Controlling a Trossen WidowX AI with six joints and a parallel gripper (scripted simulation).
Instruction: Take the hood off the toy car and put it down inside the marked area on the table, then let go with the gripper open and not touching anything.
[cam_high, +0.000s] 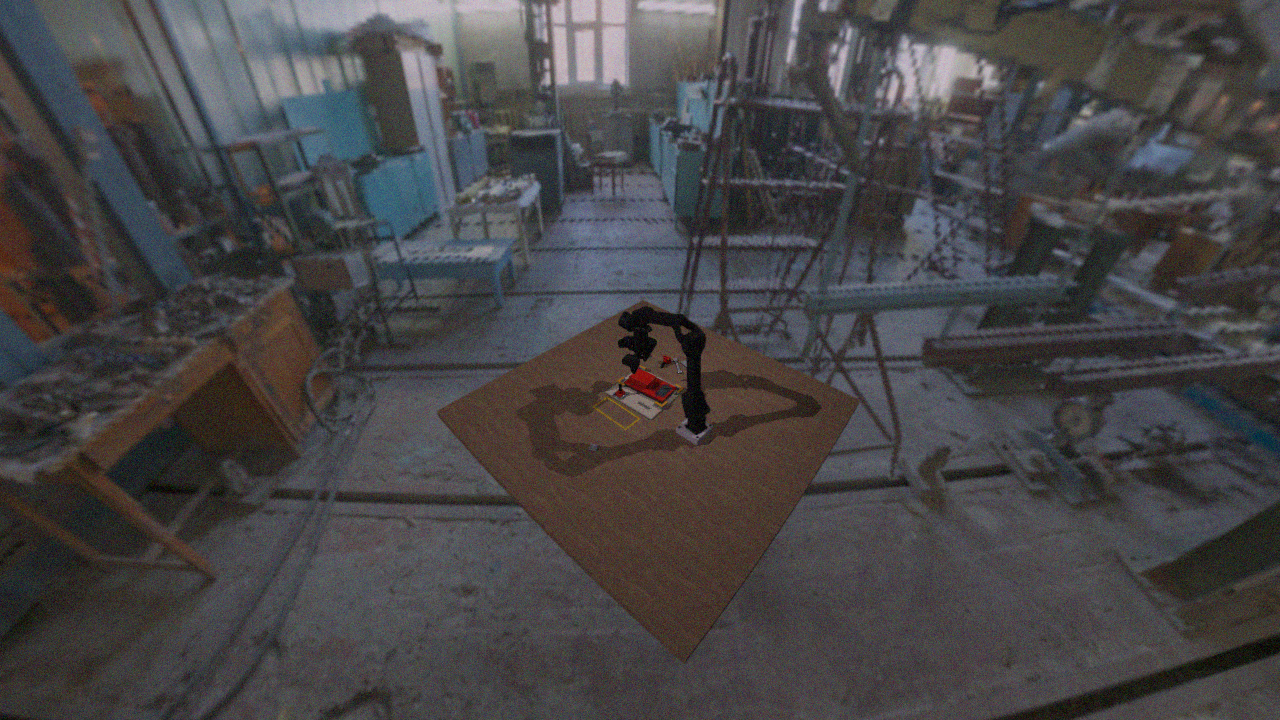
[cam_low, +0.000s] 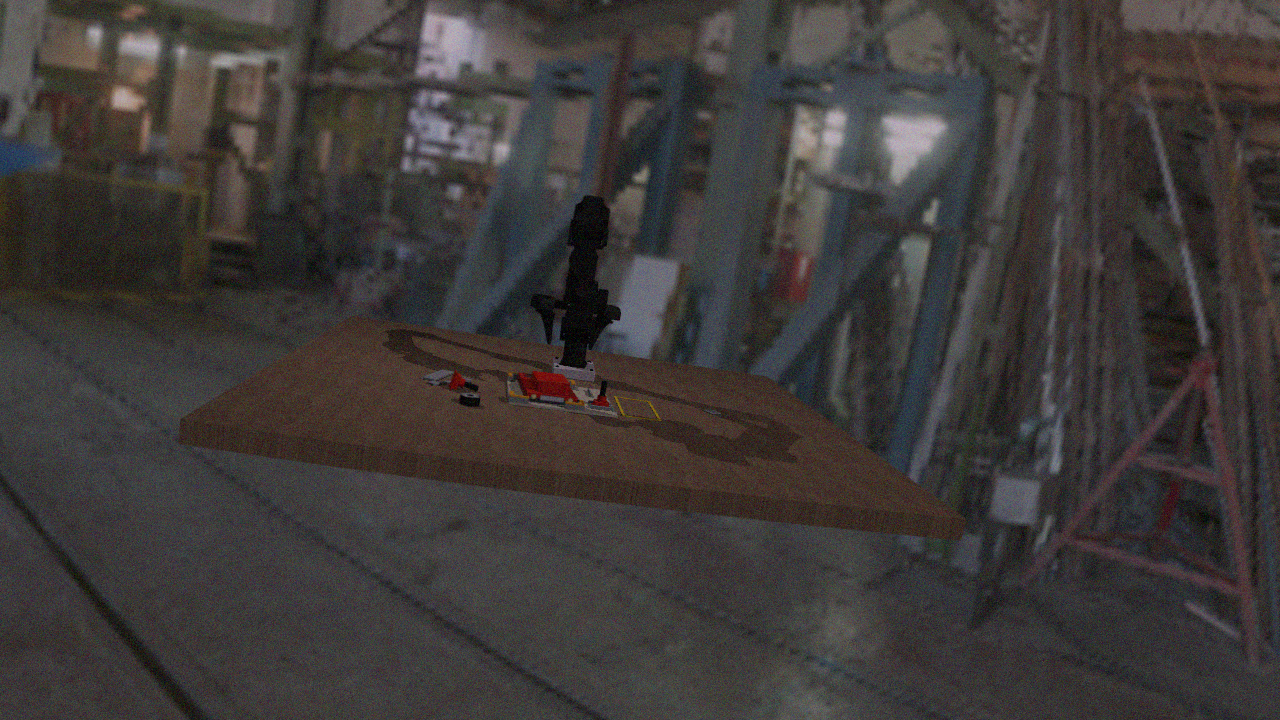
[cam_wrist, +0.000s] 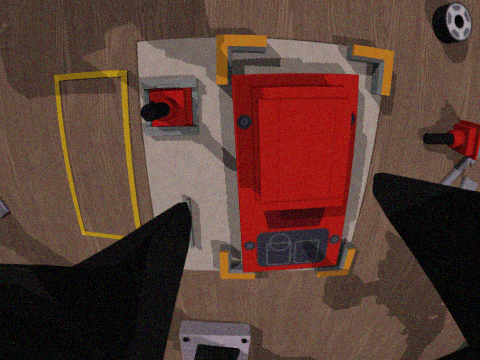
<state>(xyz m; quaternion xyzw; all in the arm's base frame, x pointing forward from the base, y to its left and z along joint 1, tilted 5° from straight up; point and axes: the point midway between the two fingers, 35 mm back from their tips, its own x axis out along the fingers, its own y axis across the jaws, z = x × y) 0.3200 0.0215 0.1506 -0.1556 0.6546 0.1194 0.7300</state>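
My gripper tip is 10 mm short of the red hood, 30 mm to the left of it and 80 mm above it. Round my gripper tip: black wheel (180 mm ahead, 160 mm to the right, 110 mm below); then base plate (20 mm behind, 20 mm to the right, 110 mm below); then grey disc (160 mm behind, 340 mm to the left, 120 mm below).
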